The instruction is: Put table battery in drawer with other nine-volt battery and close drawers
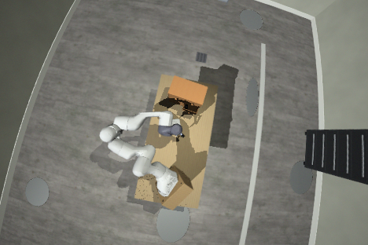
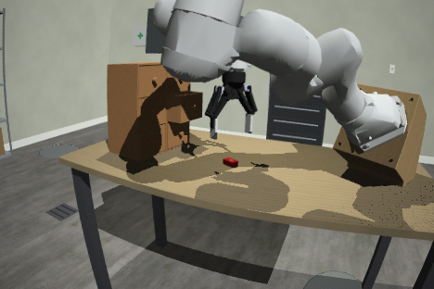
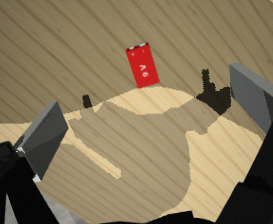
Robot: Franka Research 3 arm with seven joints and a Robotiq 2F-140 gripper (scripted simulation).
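Now: hand 1 cm short of the nine-volt battery and 10 cm above it.
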